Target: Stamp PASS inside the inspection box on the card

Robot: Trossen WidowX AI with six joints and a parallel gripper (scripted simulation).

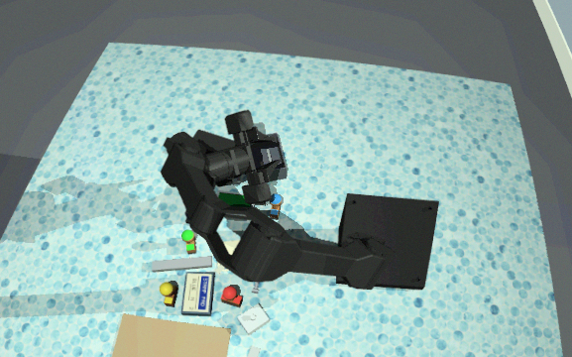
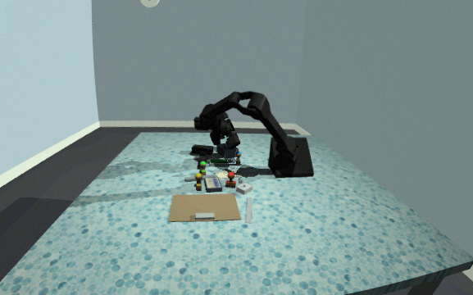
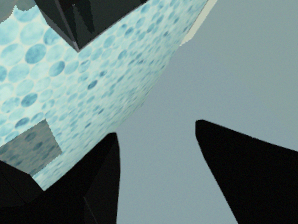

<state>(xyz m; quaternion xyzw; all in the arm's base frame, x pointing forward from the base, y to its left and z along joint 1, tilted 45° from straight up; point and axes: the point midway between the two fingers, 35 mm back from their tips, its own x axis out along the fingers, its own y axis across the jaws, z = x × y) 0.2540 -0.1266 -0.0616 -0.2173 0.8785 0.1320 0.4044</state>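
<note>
The green-knobbed stamp lies 140 mm ahead of my gripper tip, 210 mm to the left of it and 110 mm below it. The rest, counted from my gripper tip: green ink pad: 80 mm ahead, 90 mm to the left, 130 mm below; beige card: 30 mm ahead, 200 mm to the left, 130 mm below; blue-knobbed stamp: 20 mm behind, 80 mm to the left, 110 mm below.
</note>
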